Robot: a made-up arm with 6 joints. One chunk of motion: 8 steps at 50 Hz.
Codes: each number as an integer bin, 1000 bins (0 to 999) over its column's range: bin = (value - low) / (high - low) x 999, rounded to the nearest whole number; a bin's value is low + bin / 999 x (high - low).
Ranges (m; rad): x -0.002..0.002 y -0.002..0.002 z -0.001..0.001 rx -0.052..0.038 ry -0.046..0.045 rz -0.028..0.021
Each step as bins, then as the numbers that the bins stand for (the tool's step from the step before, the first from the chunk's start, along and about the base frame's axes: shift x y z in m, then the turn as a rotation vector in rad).
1 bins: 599 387 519 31 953 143
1 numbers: 0.00040 -0.00045 0.00004 -0.04921 0.04081 -0.02099
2 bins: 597 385 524 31 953 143
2 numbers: 0.00039 -0.00046 0.00005 -0.04921 0.04081 -0.02099
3 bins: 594 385 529 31 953 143
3 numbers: 0.00038 -0.00046 0.00006 -0.04921 0.04081 -0.02099
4 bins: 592 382 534 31 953 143
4 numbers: 0.00037 -0.00047 0.00007 -0.04921 0.04081 -0.02099
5 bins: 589 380 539 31 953 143
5 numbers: 0.00036 -0.00048 0.00008 -0.04921 0.04081 -0.02099
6 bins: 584 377 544 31 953 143
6 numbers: 0.00034 -0.00049 0.00009 -0.04921 0.04081 -0.02099
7 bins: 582 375 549 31 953 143
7 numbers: 0.00033 -0.00050 0.00010 -0.04921 0.04081 -0.02099
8 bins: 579 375 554 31 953 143
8 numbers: 0.00032 -0.00050 0.00011 -0.04921 0.04081 -0.02099
